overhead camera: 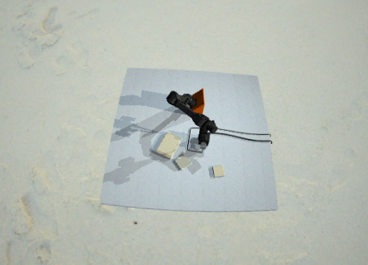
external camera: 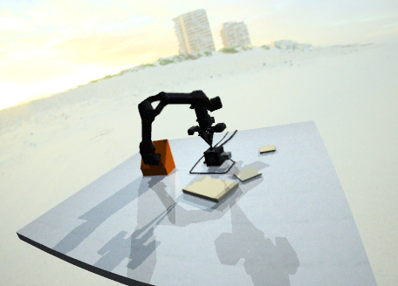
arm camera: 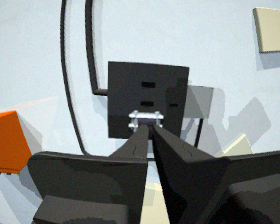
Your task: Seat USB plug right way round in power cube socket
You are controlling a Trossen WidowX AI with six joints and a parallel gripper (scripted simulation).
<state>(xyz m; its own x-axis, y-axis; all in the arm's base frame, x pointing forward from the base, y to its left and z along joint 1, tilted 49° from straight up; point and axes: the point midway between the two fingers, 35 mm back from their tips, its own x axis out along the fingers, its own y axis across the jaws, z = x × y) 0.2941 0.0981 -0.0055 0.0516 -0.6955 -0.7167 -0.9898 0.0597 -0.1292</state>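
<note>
Right now the USB plug is 2 cm below my gripper tip. Also, from my gripper tip: silver socket 4 cm below.
</note>
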